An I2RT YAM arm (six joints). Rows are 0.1 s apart.
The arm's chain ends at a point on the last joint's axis. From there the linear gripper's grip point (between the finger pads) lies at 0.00 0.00 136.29 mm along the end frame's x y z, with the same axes.
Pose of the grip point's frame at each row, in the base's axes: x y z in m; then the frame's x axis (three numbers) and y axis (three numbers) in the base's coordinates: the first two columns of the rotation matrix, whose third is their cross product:
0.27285 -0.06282 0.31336 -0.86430 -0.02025 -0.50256 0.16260 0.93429 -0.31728
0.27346 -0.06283 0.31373 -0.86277 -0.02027 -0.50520 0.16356 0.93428 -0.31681
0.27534 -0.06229 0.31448 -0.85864 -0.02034 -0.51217 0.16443 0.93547 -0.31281
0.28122 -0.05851 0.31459 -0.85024 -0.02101 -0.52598 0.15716 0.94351 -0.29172
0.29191 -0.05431 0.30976 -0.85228 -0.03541 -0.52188 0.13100 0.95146 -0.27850
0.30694 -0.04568 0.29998 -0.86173 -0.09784 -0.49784 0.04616 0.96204 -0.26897
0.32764 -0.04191 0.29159 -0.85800 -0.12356 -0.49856 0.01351 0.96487 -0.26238
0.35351 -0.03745 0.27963 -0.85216 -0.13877 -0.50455 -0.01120 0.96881 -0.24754
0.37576 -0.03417 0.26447 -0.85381 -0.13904 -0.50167 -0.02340 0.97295 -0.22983
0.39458 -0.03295 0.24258 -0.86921 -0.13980 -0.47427 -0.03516 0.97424 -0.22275
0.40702 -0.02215 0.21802 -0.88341 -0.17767 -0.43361 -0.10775 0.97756 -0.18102
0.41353 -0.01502 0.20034 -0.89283 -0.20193 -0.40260 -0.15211 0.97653 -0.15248
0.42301 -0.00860 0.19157 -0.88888 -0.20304 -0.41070 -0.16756 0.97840 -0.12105
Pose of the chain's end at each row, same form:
0.20798 -0.01431 0.42297 -0.86430 -0.02025 -0.50256 0.16260 0.93429 -0.31728
0.20826 -0.01432 0.42314 -0.86277 -0.02027 -0.50520 0.16356 0.93428 -0.31681
0.20917 -0.01421 0.42350 -0.85864 -0.02034 -0.51217 0.16443 0.93547 -0.31281
0.21275 -0.01344 0.42347 -0.85024 -0.02101 -0.52598 0.15716 0.94351 -0.29172
0.22289 -0.01264 0.41965 -0.85228 -0.03541 -0.52188 0.13100 0.95146 -0.27850
0.23808 -0.01096 0.41235 -0.86173 -0.09784 -0.49784 0.04616 0.96204 -0.26897
0.25766 -0.01031 0.40419 -0.85800 -0.12356 -0.49856 0.01351 0.96487 -0.26238
0.28221 -0.00947 0.39236 -0.85216 -0.13877 -0.50455 -0.01120 0.96881 -0.24754
0.30488 -0.00903 0.37813 -0.85381 -0.13904 -0.50167 -0.02340 0.97295 -0.22983
0.32736 -0.00883 0.35866 -0.86921 -0.13980 -0.47427 -0.03516 0.97424 -0.22275
0.34487 -0.00672 0.33833 -0.88341 -0.17767 -0.43361 -0.10775 0.97756 -0.18102
0.35575 -0.00481 0.32335 -0.89283 -0.20193 -0.40260 -0.15211 0.97653 -0.15248
0.36490 -0.00331 0.31474 -0.88888 -0.20304 -0.41070 -0.16756 0.97840 -0.12105

